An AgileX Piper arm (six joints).
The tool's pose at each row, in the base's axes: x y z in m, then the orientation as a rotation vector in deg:
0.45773 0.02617 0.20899 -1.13 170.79 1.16
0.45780 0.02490 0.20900 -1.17 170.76 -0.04
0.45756 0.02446 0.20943 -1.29 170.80 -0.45
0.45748 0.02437 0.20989 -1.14 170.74 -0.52
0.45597 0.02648 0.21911 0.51 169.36 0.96
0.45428 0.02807 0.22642 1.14 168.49 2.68
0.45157 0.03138 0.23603 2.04 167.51 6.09
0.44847 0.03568 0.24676 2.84 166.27 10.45
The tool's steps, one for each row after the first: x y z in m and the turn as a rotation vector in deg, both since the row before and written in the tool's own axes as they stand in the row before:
-0.00006 -0.00127 -0.00002 0.80 -0.03 -0.09
0.00017 -0.00044 -0.00046 0.27 0.04 -0.10
0.00001 -0.00009 -0.00047 0.06 -0.06 0.10
-0.00002 0.00206 -0.00935 -0.89 -1.38 1.19
0.00032 0.00167 -0.00748 -1.12 -0.85 0.53
0.00080 0.00360 -0.00985 -2.26 -0.88 0.83
0.00088 0.00504 -0.01082 -2.94 -1.01 0.84

